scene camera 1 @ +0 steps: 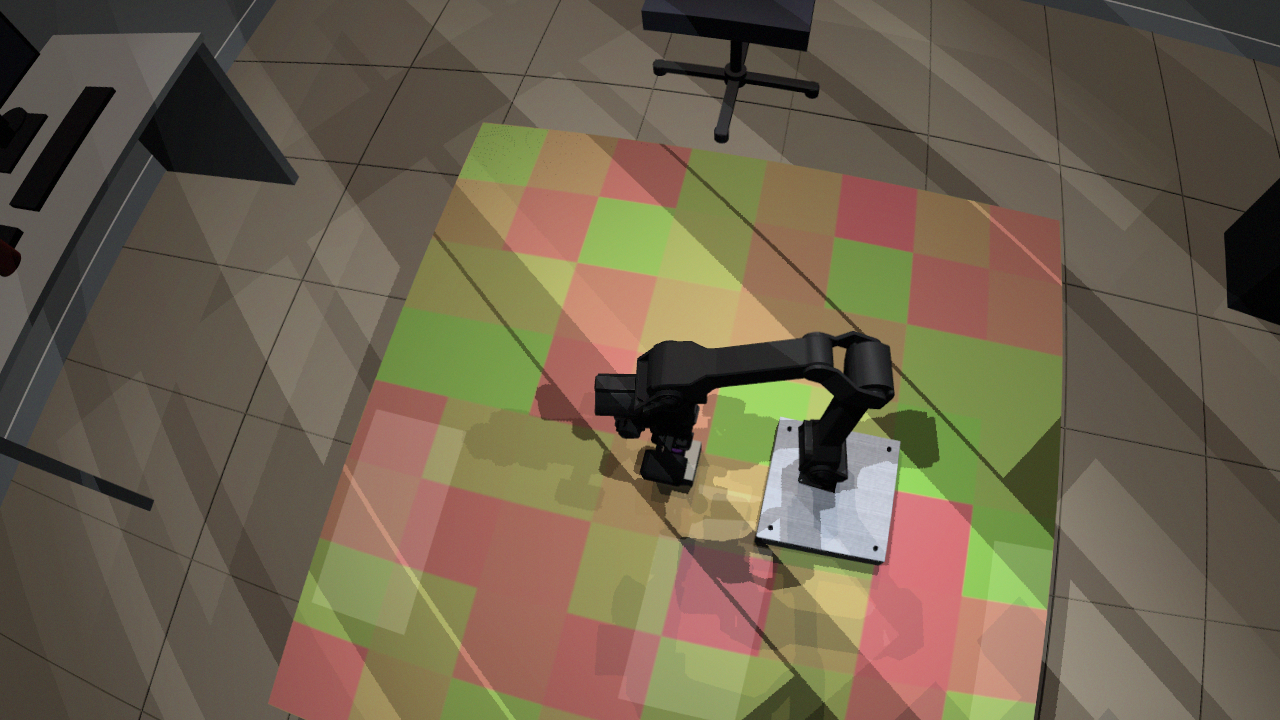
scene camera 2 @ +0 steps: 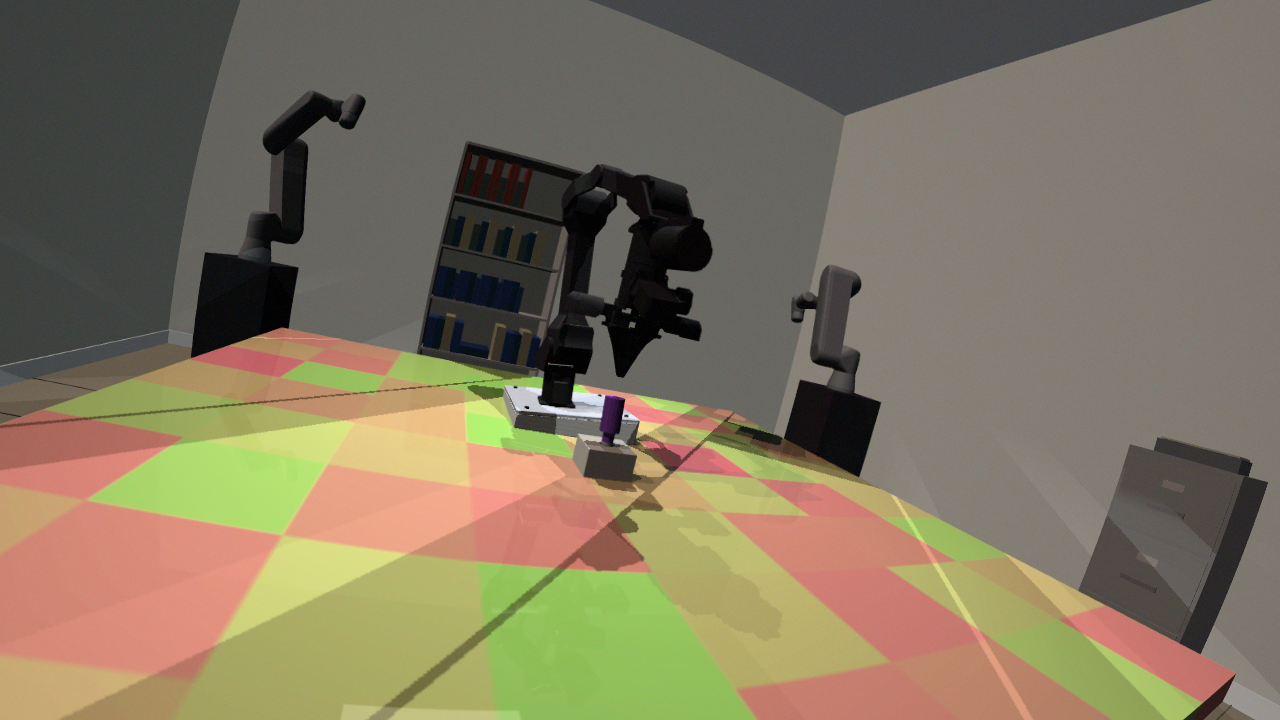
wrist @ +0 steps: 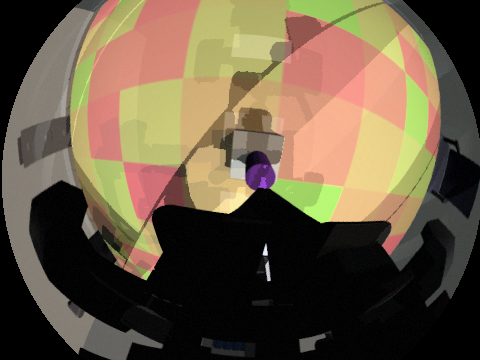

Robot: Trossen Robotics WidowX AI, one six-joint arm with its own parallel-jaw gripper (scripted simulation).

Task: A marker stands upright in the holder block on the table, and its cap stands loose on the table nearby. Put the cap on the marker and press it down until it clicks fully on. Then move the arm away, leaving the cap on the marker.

Observation:
My gripper [scene camera 2: 619,376] is shut and holds nothing. Also in view: a purple cap [scene camera 2: 613,407].
The purple cap also shows in the wrist view [wrist: 258,172]. My gripper shows as well in scene camera 1 [scene camera 1: 677,437] and in the wrist view [wrist: 263,193].

